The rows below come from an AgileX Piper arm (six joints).
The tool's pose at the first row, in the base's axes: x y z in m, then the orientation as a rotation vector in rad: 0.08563 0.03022 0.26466 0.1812 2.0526 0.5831
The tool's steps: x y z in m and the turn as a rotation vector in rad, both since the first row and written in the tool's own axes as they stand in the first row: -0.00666 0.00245 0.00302 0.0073 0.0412 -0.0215; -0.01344 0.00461 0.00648 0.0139 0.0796 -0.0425; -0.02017 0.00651 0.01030 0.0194 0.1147 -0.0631; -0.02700 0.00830 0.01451 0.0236 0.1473 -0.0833; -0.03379 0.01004 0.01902 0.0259 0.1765 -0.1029; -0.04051 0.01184 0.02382 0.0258 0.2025 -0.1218; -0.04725 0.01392 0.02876 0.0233 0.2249 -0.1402; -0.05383 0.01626 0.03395 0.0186 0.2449 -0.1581
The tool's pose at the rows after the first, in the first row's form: 0.09144 0.03100 0.26967 0.1524 2.0943 0.5704; 0.09772 0.03164 0.27444 0.1240 2.1327 0.5579; 0.10430 0.03218 0.27891 0.0958 2.1673 0.5457; 0.11127 0.03272 0.28323 0.0677 2.1989 0.5344; 0.11848 0.03333 0.28736 0.0397 2.2263 0.5246; 0.12589 0.03411 0.29135 0.0118 2.2497 0.5170; 0.13340 0.03518 0.29543 -0.0162 2.2686 0.5115; 0.14101 0.03662 0.29940 -0.0445 2.2844 0.5081
